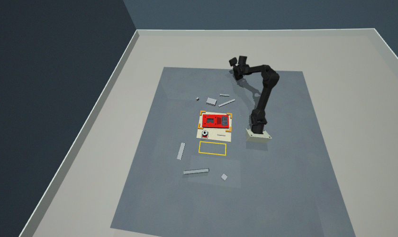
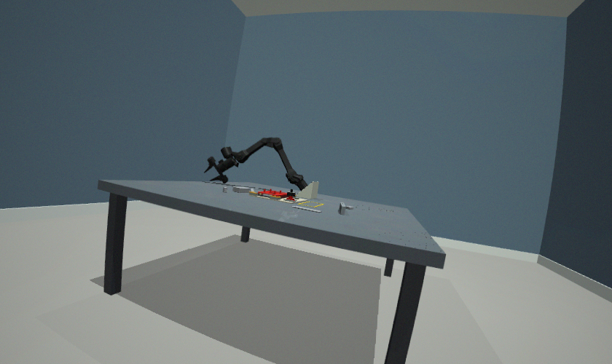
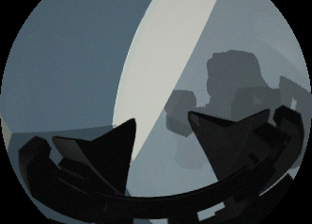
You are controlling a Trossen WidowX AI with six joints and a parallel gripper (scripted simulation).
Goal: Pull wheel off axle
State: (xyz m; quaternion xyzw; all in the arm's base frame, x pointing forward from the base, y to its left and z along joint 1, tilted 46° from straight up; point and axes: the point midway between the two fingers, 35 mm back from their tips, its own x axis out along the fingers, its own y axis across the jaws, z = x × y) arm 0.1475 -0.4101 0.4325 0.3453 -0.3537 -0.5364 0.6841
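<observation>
Right now my gripper tip is 66 cm to the right of the wheel and 21 cm short of it. The rest, counted from my gripper tip: dark axle 66 cm to the left, 21 cm ahead; cream base plate 56 cm to the left, 15 cm ahead, 2 cm below.
</observation>
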